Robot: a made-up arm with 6 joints. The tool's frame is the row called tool. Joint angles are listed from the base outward.
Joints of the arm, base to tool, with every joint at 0 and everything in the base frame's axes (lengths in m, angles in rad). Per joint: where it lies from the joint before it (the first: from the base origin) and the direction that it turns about. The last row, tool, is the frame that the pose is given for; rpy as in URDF.
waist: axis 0 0 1 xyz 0.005 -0.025 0.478
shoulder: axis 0 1 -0.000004 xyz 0.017 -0.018 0.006
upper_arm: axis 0 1 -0.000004 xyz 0.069 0.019 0.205
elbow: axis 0 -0.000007 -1 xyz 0.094 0.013 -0.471
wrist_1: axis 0 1 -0.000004 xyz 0.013 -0.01 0.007
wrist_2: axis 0 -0.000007 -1 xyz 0.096 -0.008 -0.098
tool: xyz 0.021 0 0.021 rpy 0.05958 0.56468 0.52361
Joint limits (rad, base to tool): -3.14..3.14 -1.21..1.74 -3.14..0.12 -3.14..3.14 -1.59..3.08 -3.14..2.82
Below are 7 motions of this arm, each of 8 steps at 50 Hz.
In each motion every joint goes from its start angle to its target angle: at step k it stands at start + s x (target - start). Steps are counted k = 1, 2, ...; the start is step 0. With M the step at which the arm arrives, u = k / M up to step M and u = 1 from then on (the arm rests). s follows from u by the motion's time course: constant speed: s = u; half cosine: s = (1 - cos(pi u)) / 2; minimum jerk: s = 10 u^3 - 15 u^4 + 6 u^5.
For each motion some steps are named. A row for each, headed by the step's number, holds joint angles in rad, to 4 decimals.
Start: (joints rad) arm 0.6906 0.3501 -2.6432 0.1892 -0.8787 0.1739
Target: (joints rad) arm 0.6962 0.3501 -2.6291 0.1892 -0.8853 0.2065
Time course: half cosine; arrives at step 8
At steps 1, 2, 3, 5, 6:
1: 0.6908 0.3501 -2.6427 0.1892 -0.8790 0.1751
2: 0.6914 0.3501 -2.6411 0.1892 -0.8797 0.1787
3: 0.6923 0.3501 -2.6388 0.1892 -0.8807 0.1840
5: 0.6945 0.3501 -2.6335 0.1892 -0.8833 0.1964
6: 0.6954 0.3501 -2.6312 0.1892 -0.8843 0.2017

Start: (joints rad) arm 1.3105 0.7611 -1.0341 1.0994 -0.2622 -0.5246
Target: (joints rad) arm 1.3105 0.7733 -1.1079 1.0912 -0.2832 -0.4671
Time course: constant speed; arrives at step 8
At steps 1, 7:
1: 1.3105 0.7626 -1.0433 1.0984 -0.2648 -0.5174
7: 1.3105 0.7718 -1.0987 1.0922 -0.2806 -0.4743

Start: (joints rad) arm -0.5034 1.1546 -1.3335 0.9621 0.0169 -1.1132
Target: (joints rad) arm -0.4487 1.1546 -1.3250 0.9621 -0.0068 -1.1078
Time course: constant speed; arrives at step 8
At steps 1, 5, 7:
1: -0.4966 1.1546 -1.3324 0.9621 0.0139 -1.1125
5: -0.4692 1.1546 -1.3282 0.9621 0.0021 -1.1098
7: -0.4555 1.1546 -1.3261 0.9621 -0.0038 -1.1085

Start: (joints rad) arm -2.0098 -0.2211 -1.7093 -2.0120 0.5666 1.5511
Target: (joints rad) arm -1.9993 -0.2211 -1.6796 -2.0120 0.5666 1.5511
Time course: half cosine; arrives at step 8
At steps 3, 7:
3: -2.0066 -0.2211 -1.7001 -2.0120 0.5666 1.5511
7: -1.9997 -0.2211 -1.6807 -2.0120 0.5666 1.5511

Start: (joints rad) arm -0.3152 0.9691 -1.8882 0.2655 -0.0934 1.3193
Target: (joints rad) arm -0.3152 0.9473 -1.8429 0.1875 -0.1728 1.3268
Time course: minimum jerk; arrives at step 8
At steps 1, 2, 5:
1: -0.3152 0.9688 -1.8875 0.2642 -0.0947 1.3194
2: -0.3152 0.9668 -1.8835 0.2574 -0.1016 1.3201
5: -0.3152 0.9533 -1.8554 0.2090 -0.1509 1.3247

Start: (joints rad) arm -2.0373 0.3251 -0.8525 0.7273 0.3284 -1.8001
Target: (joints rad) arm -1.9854 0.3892 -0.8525 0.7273 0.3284 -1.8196
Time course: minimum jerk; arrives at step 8
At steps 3, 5, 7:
3: -2.0230 0.3427 -0.8525 0.7273 0.3284 -1.8055
5: -1.9997 0.3716 -0.8525 0.7273 0.3284 -1.8142
7: -1.9862 0.3882 -0.8525 0.7273 0.3284 -1.8193

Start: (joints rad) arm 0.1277 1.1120 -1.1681 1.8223 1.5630 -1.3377
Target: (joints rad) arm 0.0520 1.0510 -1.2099 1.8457 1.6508 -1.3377
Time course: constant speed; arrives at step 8
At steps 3, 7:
3: 0.0993 1.0891 -1.1838 1.8311 1.5959 -1.3377
7: 0.0615 1.0586 -1.2047 1.8428 1.6398 -1.3377

